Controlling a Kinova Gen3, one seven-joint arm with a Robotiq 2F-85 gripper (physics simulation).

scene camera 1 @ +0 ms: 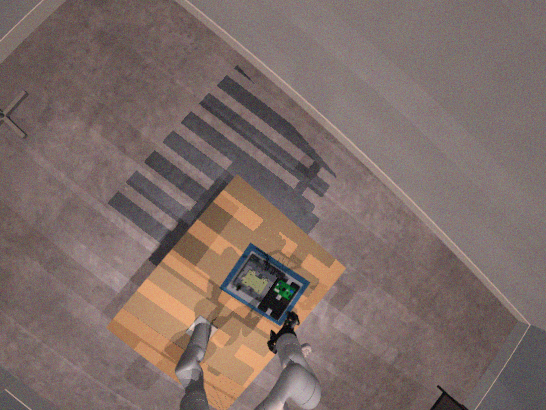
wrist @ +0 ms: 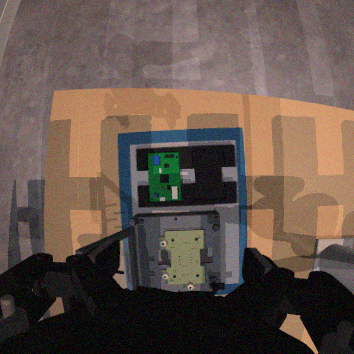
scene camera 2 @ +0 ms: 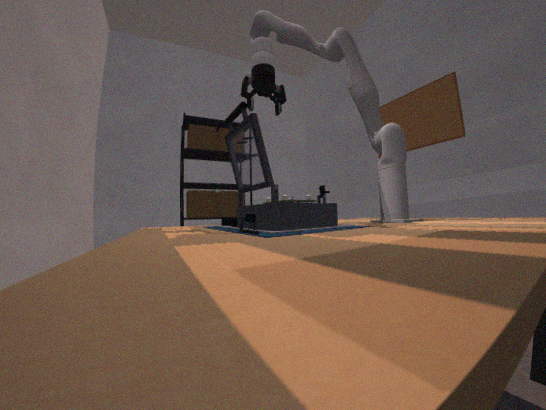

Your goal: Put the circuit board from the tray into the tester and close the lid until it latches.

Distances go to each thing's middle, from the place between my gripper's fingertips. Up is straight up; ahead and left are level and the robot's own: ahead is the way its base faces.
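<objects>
Tester lid [scene camera 2: 245, 144]: 13 cm ahead of my hand, 10 cm to the left of it, 17 cm below it. Pale green tester bed [wrist: 184, 245]: 29 cm below my hand, 11 cm to the left of it, 1 cm ahead of it. My gripper: 33 cm above the green circuit board [wrist: 163, 168], 6 cm to the left of it, 3 cm short of it.
</objects>
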